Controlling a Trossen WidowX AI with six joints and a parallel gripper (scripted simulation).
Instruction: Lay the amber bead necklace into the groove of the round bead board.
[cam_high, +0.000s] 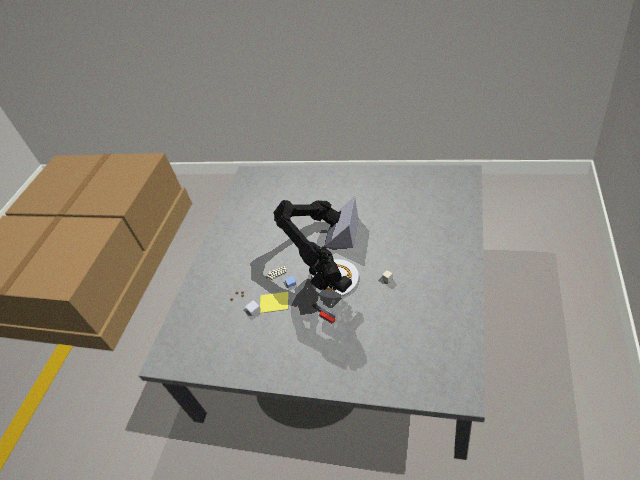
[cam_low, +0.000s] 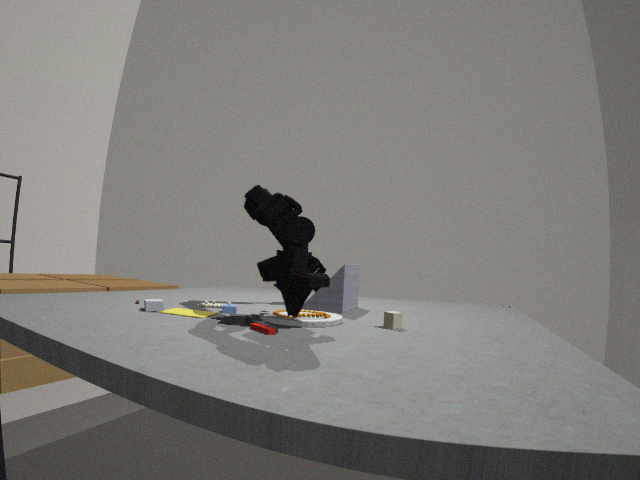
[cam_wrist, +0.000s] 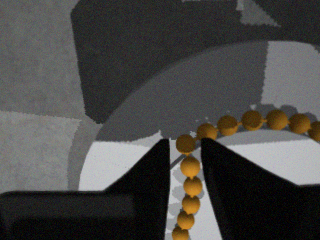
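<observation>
The round bead board lies 6 cm behind my gripper tip, 1 cm to the right of it and 1 cm below it. Round my gripper tip: blue cube: 20 cm to the right, 2 cm behind, 1 cm below; then cream cube: 21 cm to the left, 8 cm behind; then red-handled tool: 12 cm ahead, 1 cm to the right, 1 cm below.
</observation>
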